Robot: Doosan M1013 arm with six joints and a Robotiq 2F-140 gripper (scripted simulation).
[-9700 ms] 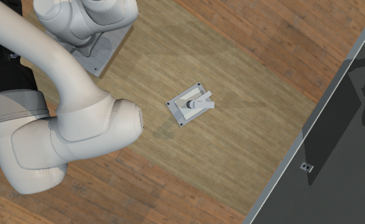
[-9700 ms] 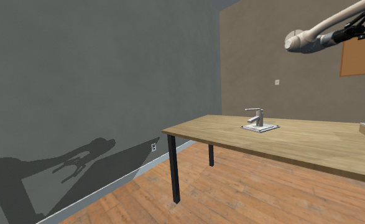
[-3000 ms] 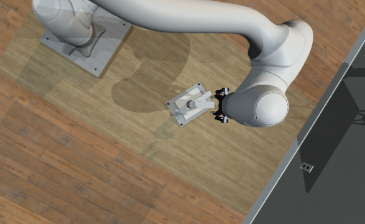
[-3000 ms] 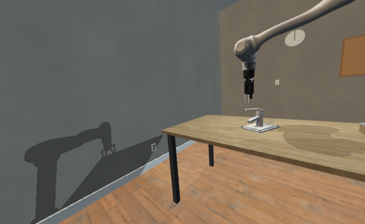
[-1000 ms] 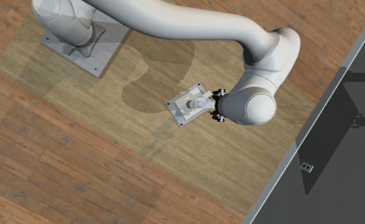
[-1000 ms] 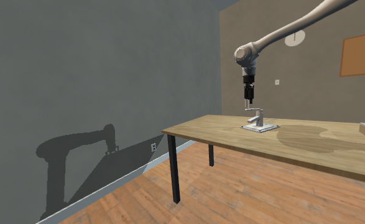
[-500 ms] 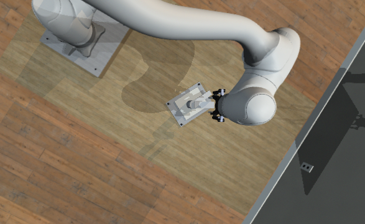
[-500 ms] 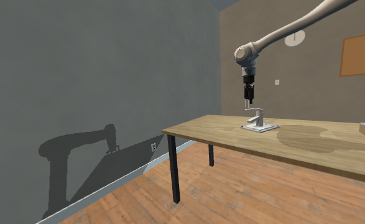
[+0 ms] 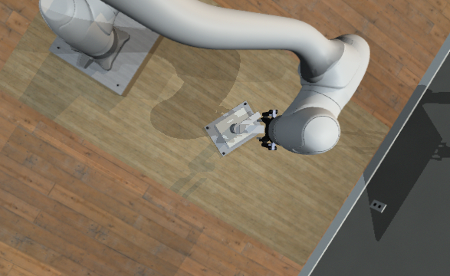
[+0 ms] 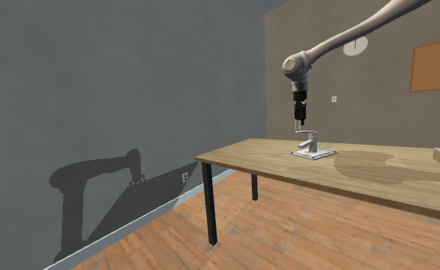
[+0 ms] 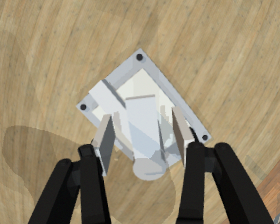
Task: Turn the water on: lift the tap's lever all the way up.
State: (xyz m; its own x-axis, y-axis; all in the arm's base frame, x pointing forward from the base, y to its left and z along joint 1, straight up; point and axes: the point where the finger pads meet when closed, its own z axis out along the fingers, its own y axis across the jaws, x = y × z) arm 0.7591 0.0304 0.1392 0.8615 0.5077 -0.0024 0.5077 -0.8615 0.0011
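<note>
Right now my hand is 3 cm past the lever, 2 cm to the left of it and 5 cm above it. From my hand the other things lie so: plate (7 cm behind, 4 cm to the right, 19 cm below); metal tap (5 cm behind, 3 cm to the right, 10 cm below).
</note>
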